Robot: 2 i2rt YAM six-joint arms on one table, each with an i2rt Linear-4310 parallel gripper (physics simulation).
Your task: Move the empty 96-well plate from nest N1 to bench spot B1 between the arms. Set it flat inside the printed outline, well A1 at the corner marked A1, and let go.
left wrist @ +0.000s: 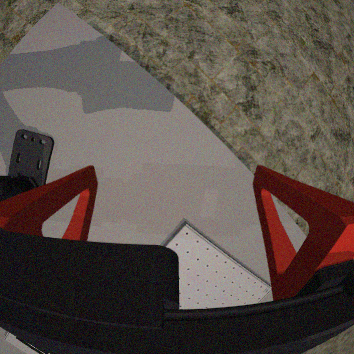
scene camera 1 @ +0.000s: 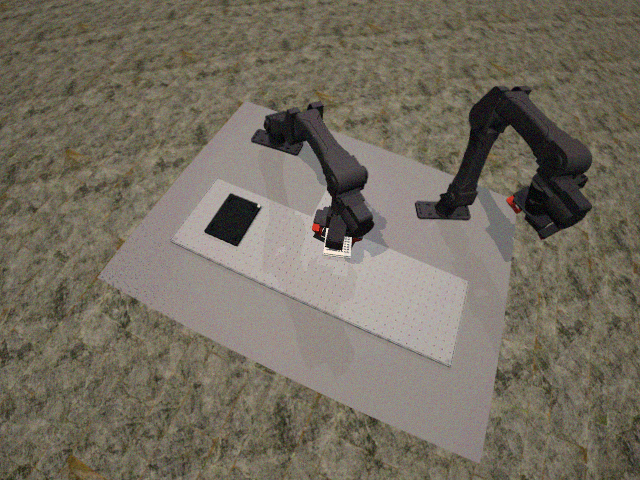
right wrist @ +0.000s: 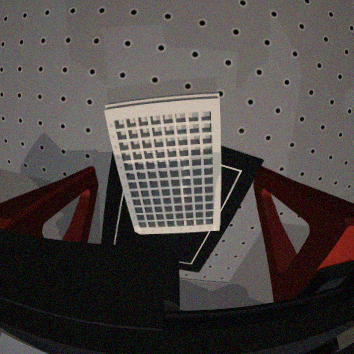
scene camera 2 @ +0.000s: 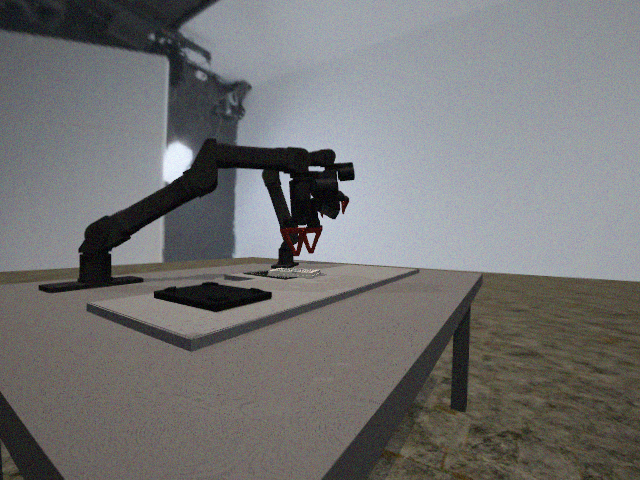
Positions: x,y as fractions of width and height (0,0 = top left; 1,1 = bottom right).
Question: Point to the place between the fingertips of my right gripper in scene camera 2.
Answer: At 0.48,0.53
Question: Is my right gripper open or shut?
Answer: Open.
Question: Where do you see a white well plate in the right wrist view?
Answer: At 0.47,0.42
